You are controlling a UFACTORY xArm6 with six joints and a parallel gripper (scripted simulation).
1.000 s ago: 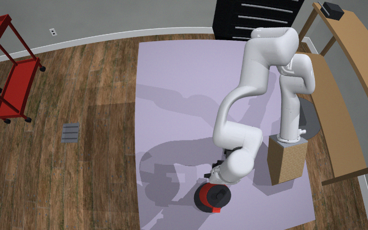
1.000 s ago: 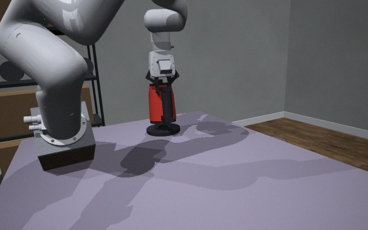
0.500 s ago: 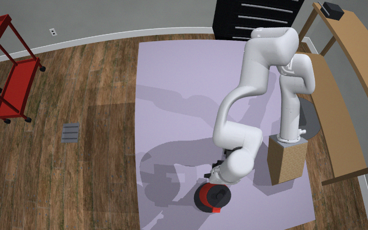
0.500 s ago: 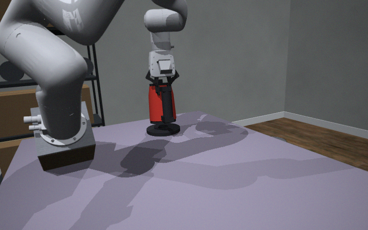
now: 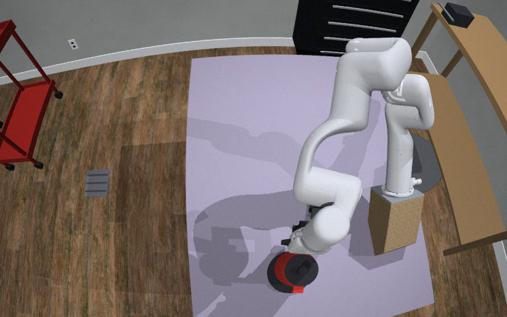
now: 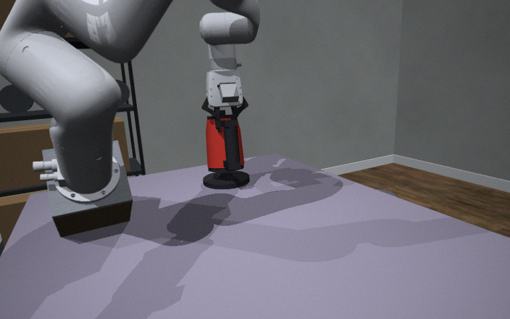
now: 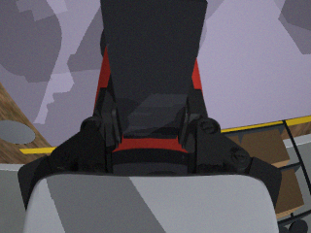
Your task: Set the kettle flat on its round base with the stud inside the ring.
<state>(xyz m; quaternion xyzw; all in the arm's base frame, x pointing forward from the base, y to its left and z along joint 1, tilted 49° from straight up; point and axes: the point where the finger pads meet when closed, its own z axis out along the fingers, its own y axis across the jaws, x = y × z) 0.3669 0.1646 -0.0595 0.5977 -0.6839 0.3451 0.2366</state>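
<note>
The red kettle lies 20 mm to the left of my hand and 50 mm below it. The rest, counted from my hand: round dark base 10 mm ahead, 60 mm to the left, 180 mm below.
</note>
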